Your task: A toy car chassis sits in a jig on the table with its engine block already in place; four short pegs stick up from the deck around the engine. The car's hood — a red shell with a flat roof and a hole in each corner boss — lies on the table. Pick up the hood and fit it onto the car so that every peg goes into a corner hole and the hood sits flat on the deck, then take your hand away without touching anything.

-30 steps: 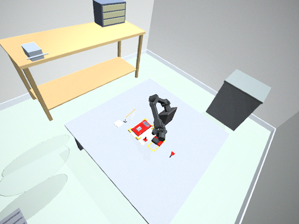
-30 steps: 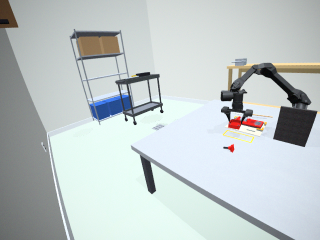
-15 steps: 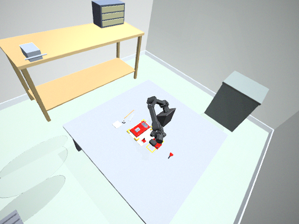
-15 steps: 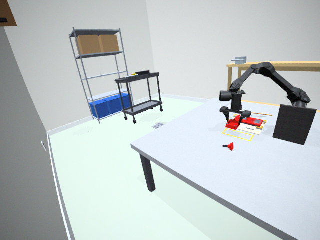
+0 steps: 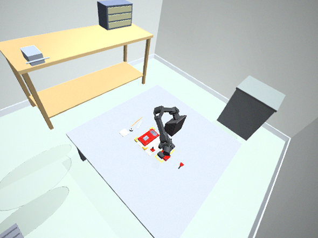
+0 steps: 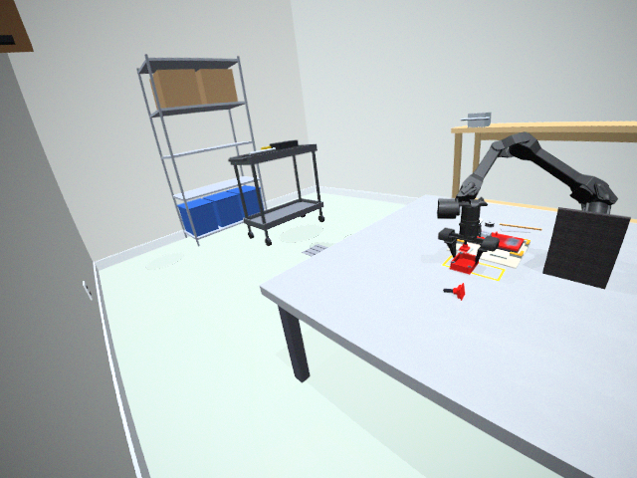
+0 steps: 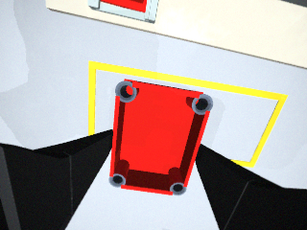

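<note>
Right now the red hood is 1 cm below my gripper tip. From my gripper tip the other things lie so: wheel (43 cm to the right, 3 cm ahead, 1 cm below); grey engine block (24 cm to the right, 1 cm ahead); grey holder (12 cm to the right, 4 cm ahead, 1 cm above).
</note>
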